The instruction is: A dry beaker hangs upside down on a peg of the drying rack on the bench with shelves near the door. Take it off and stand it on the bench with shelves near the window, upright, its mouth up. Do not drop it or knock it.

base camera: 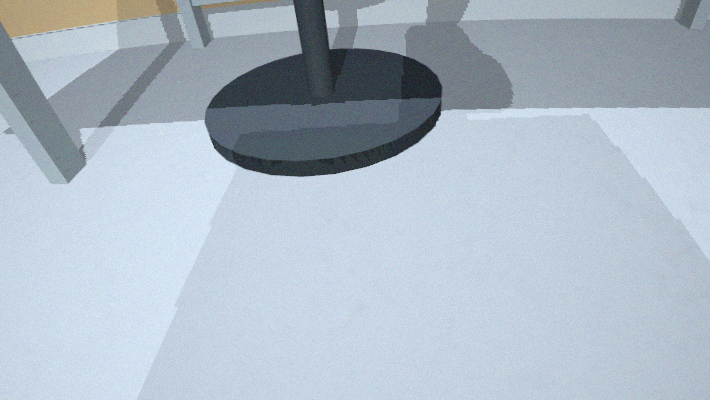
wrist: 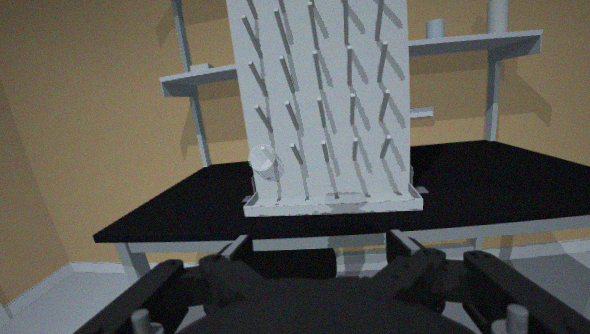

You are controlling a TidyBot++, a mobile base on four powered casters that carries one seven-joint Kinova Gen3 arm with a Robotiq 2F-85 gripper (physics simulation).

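Places are measured from the arm's base along level axes (x right, y ahead, z up), in metres.
Pixels of known places: gripper, between the fingertips: (wrist: 318, 247).
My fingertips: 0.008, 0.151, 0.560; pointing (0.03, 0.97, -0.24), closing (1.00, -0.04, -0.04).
Observation:
Ahead of a thing's pixels: the offset from my fingertips to its middle, as dx, dy, dz. "spot": to the spot under its first point. Level surfaces: height alone.
A clear beaker {-0.110, +0.476, -0.057} (wrist: 265, 161) hangs on the leftmost peg of the lowest row of the white drying rack (wrist: 330, 206) in the wrist view. Its round closed end faces my camera, tilted upward. The rack stands on the black top of the bench {dz -0.195} (wrist: 165, 212), near its front edge. My gripper (wrist: 318, 247) is open with nothing between its fingers. It is in front of the bench, apart from the rack and the beaker, which shows above and to the left of the fingers. The bench near the window is not identifiable in these views.
A black stool seat {-0.115, +0.638, -0.498} (wrist: 295, 263) shows below the bench edge between my fingers; its round base {-0.115, +0.638, -0.942} (base camera: 320, 142) stands on the floor ahead, right of a grey bench leg {spot: -0.560, +0.474, -0.830} (base camera: 42, 110). A shelf {dz +0.243} (wrist: 475, 44) behind the rack holds a pale cup {spot: +0.558, +0.894, +0.315} (wrist: 435, 29) and a bottle {spot: +0.791, +0.856, +0.335} (wrist: 497, 17).

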